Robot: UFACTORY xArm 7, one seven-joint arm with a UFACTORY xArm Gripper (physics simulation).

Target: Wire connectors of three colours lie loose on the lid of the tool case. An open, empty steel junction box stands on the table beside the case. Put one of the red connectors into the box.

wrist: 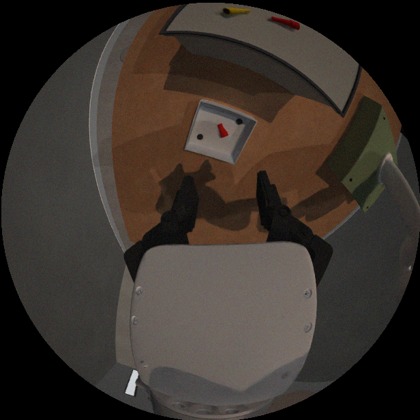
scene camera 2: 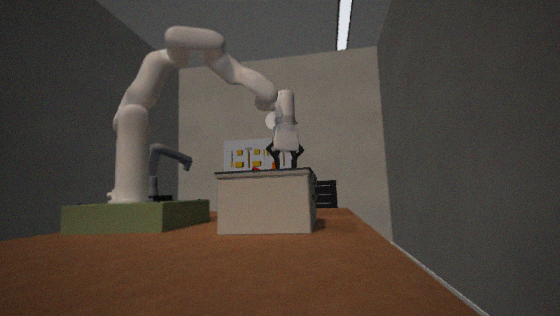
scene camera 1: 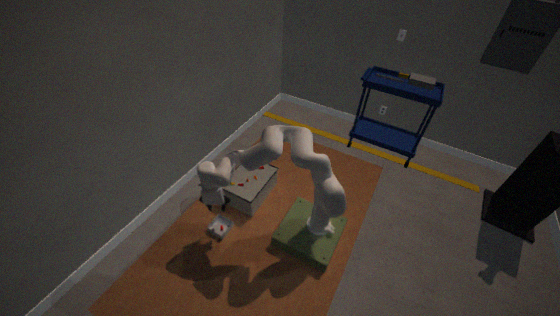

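Observation:
A red connector lies inside the steel junction box, on its floor, apart from the walls. My gripper is open and empty, above the table near the box. The tool case stands beside the box. On its lid lie another red connector, a yellow connector and an orange connector. The case hides the box in the second scene view.
The arm stands on a green base block on the brown table. A wall runs along the side near the gripper. A blue cart stands farther back.

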